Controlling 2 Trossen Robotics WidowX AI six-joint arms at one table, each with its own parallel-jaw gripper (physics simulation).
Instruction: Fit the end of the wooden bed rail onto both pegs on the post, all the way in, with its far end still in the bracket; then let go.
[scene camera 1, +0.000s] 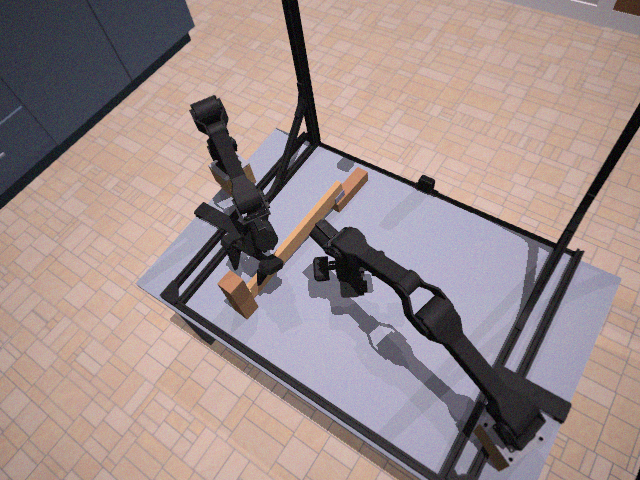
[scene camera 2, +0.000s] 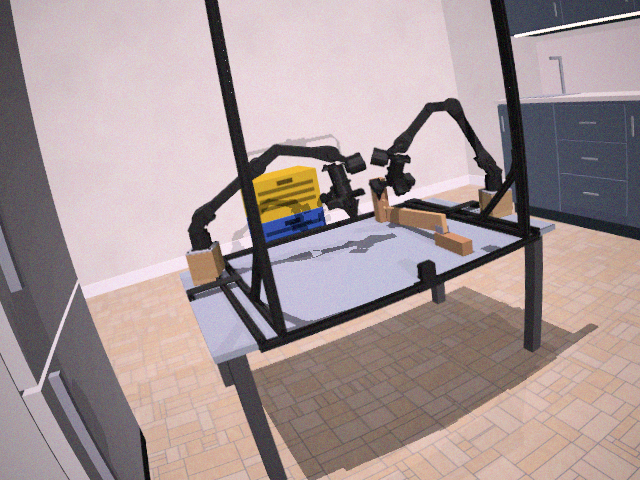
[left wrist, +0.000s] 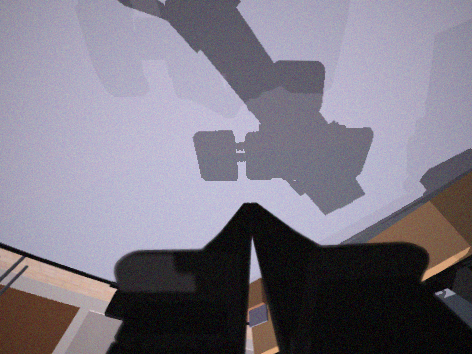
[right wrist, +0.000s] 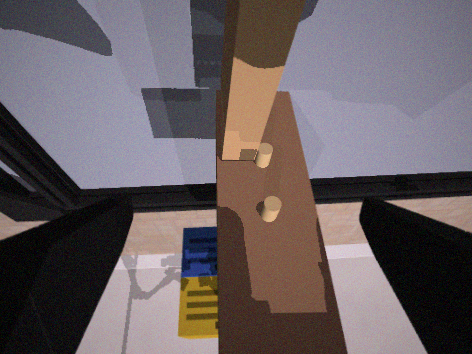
Labels:
left gripper: scene camera 1 351, 273; scene camera 2 355, 221; left wrist 250, 209; not seen in the right wrist view (out of frame)
right gripper: scene camera 1; scene camera 2 388, 198; right wrist; not seen in the left wrist view (out of frame)
wooden bed rail: scene camera 1; scene camera 2; left wrist 433, 226; right wrist 255, 49
same spot on right gripper: (right wrist: 62, 267) = (scene camera 1: 238, 257)
same spot on wooden bed rail: (scene camera 2: 426, 220) = (scene camera 1: 321, 211)

